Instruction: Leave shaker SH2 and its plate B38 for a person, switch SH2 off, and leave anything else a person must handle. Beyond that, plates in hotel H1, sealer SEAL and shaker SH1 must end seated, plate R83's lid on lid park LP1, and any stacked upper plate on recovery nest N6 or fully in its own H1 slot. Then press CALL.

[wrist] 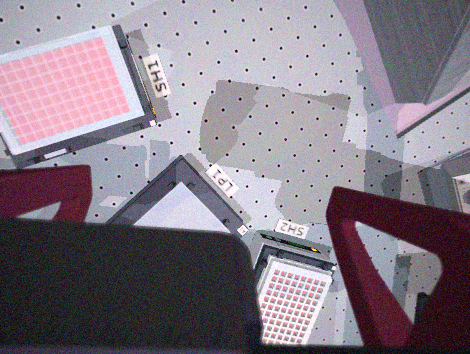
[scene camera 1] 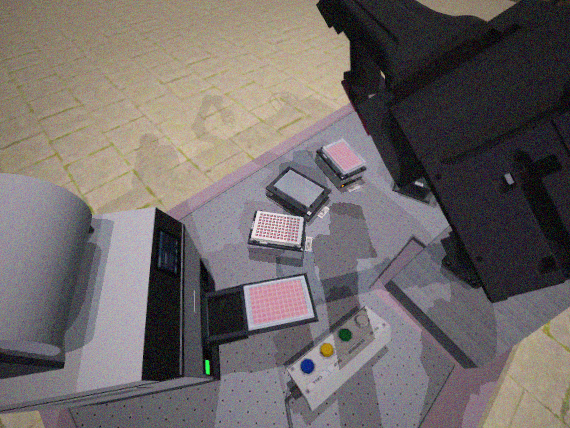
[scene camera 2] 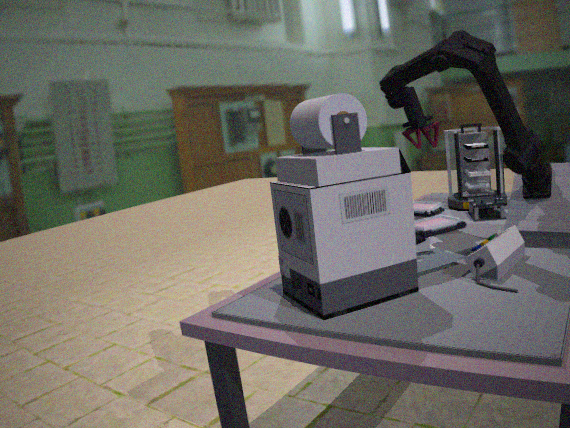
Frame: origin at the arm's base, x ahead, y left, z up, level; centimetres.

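Where they show: gripper, fingertip midpoint: (wrist: 215, 191) (scene camera 1: 364, 122) (scene camera 2: 427, 147); arm's base, origin of the base link: (scene camera 2: 537, 182).
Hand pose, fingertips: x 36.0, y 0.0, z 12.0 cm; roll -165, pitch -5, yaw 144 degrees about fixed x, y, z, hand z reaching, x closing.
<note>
Things, the pixels of their top centre, and the offset from my fingertips. "spot": a spot on its surface instead.
- Shaker SH2, surface spot: (scene camera 1: 275, 252) spot: dx -2.4, dy +27.9, dz -26.3 cm
- white plate with red wells, middle of its top: (wrist: 285, 314) (scene camera 1: 278, 226) dx +0.9, dy +24.3, dz -21.5 cm
- Shaker SH1, surface spot: (wrist: 136, 125) spot: dx +3.7, dy -3.7, dz -22.1 cm
- Lid park LP1, middle of its top: (wrist: 165, 245) (scene camera 1: 298, 186) dx +8.6, dy +9.4, dz -23.6 cm
- pale flat panel, middle of its top: (wrist: 165, 245) (scene camera 1: 298, 187) dx +8.6, dy +9.4, dz -23.9 cm
- button box, middle of its top: (scene camera 1: 346, 351) (scene camera 2: 495, 234) dx -29.8, dy +33.3, dz -20.0 cm
- Hotel H1, surface spot: (scene camera 2: 498, 165) spot: dx -14.0, dy -42.3, dz -11.4 cm
My gripper (scene camera 2: 426, 145) (wrist: 215, 191) is open and empty, high above the table; the arm hides it in scene view 1. Shaker SH2 (scene camera 1: 275, 252) (wrist: 327, 254) bears a white plate with red wells (scene camera 1: 278, 227) (wrist: 295, 300); an orange light and a green strip show on SH2. Shaker SH1 (scene camera 1: 348, 181) (wrist: 136, 125) bears a pink plate (scene camera 1: 342, 154) (wrist: 65, 90) and shows an orange light. Lid park LP1 (wrist: 207, 197) holds a pale flat panel (scene camera 1: 298, 186) (wrist: 180, 212); whether it is a lid is unclear. Sealer SEAL (scene camera 1: 115, 300) (scene camera 2: 365, 235) has its tray out with a pink plate (scene camera 1: 278, 302).
The button box (scene camera 1: 340, 357) (scene camera 2: 497, 255), with blue, yellow, green and white buttons, stands beside the sealer tray. Hotel H1 (scene camera 2: 498, 165) stands near the arm base with several items in its slots. The dark arm covers the upper right of scene view 1.
</note>
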